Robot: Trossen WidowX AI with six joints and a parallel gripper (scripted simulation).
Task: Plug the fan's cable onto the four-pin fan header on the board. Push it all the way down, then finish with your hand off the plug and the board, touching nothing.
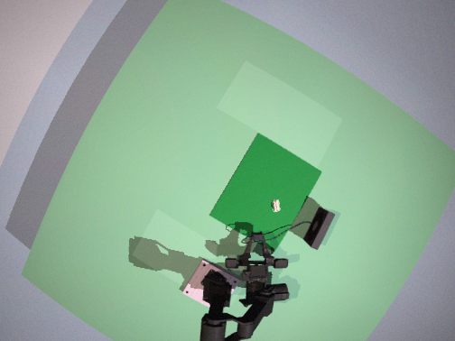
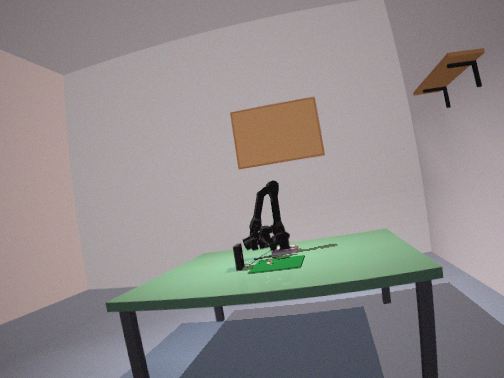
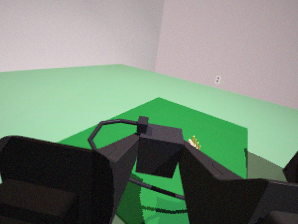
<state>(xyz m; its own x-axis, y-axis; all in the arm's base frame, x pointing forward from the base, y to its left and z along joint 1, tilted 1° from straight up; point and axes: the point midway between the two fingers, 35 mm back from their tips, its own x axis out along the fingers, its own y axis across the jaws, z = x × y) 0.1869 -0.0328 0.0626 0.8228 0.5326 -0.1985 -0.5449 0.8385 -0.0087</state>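
Right now my gripper tip is 10 mm above the dark grey fan plug. Round my gripper tip: four-pin header: 100 mm ahead, 80 mm below, 10 mm to the right; dark green board: 120 mm ahead, 90 mm below, 40 mm to the left; black fan: 140 mm to the right, 120 mm ahead, 20 mm below.
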